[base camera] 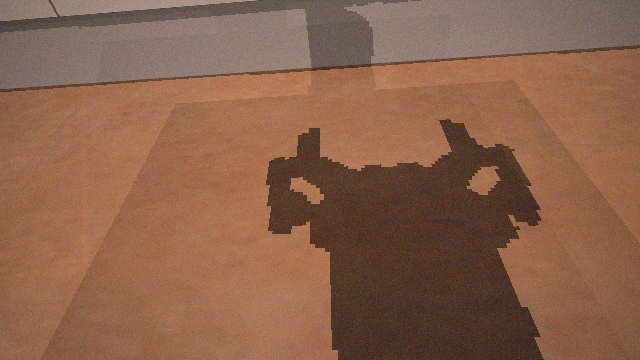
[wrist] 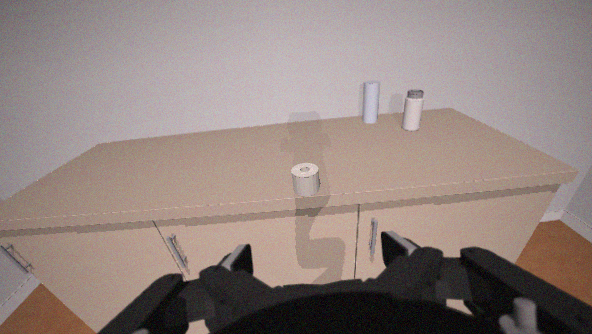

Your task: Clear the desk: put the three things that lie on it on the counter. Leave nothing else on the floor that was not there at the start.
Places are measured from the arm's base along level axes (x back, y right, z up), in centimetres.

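Pixels of known places: gripper, between the fingertips: (wrist: 316, 252).
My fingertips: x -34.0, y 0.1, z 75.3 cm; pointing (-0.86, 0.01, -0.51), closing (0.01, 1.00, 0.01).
For each thing: its top centre in the pictures, then the offset to it from my fingertips. "spot": a spot on its surface instead. Level surfaces: height alone.
- counter, height of its surface: dz -23.9 cm
- pale blue cylinder, centre of its top: (wrist: 371, 82) dz -6.9, dx -88.5, dy +32.0 cm
- white bottle with a grey cap, centre of its top: (wrist: 415, 91) dz -9.1, dx -75.7, dy +44.7 cm
- Wooden floor, height of its surface: dz -114.9 cm
- cabinet's base, a spot on its surface: (base camera: 210, 55) spot: dz -110.9, dx -45.7, dy -23.8 cm
In the wrist view a white roll with a hole in its top (wrist: 305, 181) stands upright near the front edge of the counter (wrist: 200, 170). A pale blue cylinder (wrist: 370, 103) and a white bottle with a grey cap (wrist: 412, 112) stand upright toward the back right of the counter, close together but apart. My gripper (wrist: 316, 252) is open and empty, in front of the counter and apart from the roll. The desk does not show in either view.
Cabinet doors with metal handles (wrist: 373, 237) are below the counter top, and a grey wall (wrist: 200, 60) is behind it. Wooden floor (base camera: 210, 225) (wrist: 560, 255) shows in both views. In the base camera view the shadow of the arm and gripper falls across the floor toward the cabinet's base (base camera: 210, 55).
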